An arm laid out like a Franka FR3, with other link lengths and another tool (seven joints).
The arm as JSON. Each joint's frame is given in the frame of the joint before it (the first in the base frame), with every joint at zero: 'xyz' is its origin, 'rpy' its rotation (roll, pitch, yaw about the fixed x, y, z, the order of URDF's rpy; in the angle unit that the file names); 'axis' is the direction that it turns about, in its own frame. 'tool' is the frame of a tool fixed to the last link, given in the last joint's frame.
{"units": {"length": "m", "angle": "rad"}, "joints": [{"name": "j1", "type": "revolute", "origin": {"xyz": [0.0, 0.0, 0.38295], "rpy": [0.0, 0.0, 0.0]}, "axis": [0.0, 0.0, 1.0]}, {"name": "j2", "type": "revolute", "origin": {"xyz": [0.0, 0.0, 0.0], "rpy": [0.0, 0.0, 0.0]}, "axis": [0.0, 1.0, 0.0]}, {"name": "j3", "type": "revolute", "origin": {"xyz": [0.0, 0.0, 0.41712], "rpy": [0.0, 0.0, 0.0]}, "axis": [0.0, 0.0, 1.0]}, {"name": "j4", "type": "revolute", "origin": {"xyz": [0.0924, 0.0, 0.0], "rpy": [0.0, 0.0, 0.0]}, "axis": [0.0, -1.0, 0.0]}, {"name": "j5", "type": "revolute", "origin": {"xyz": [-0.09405, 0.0, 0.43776], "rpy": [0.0, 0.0, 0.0]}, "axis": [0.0, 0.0, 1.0]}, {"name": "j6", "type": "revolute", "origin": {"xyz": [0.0, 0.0, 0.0], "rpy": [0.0, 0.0, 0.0]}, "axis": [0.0, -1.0, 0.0]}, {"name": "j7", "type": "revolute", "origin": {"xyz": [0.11, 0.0, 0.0], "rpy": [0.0, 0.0, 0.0]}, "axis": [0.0, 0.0, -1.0]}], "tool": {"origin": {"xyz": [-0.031, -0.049, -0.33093], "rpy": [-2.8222, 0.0, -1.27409]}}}
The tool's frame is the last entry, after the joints.
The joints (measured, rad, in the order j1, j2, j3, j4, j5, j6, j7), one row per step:
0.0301 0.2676 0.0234 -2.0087 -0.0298 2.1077 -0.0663
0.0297 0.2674 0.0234 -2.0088 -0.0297 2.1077 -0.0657
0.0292 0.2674 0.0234 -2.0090 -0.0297 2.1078 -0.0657
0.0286 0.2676 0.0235 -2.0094 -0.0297 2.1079 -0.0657
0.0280 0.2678 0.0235 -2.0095 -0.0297 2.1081 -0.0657
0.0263 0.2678 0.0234 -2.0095 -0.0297 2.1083 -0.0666
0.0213 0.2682 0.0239 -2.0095 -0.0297 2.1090 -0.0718
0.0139 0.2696 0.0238 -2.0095 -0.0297 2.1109 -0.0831
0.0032 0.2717 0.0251 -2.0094 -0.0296 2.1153 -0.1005
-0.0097 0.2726 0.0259 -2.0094 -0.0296 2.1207 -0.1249
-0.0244 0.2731 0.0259 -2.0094 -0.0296 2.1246 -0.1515
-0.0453 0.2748 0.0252 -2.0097 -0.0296 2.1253 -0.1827
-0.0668 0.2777 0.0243 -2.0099 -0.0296 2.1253 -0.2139
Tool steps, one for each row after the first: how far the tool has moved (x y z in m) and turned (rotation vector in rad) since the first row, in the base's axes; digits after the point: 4 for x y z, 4 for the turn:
-0.0001 -0.0002 0.0001 0.0000 -0.0001 -0.0011
-0.0002 -0.0005 0.0000 0.0000 0.0000 -0.0016
-0.0004 -0.0008 -0.0003 0.0000 0.0005 -0.0021
-0.0004 -0.0012 -0.0005 0.0000 0.0006 -0.0026
-0.0004 -0.0024 -0.0005 0.0001 0.0004 -0.0036
0.0000 -0.0053 -0.0007 0.0012 0.0003 -0.0029
0.0007 -0.0102 -0.0016 0.0031 0.0001 0.0007
0.0024 -0.0163 -0.0030 0.0066 -0.0019 0.0085
0.0048 -0.0244 -0.0036 0.0110 -0.0058 0.0205
0.0067 -0.0342 -0.0040 0.0153 -0.0087 0.0321
0.0067 -0.0484 -0.0054 0.0202 -0.0069 0.0413
0.0059 -0.0632 -0.0076 0.0252 -0.0034 0.0497

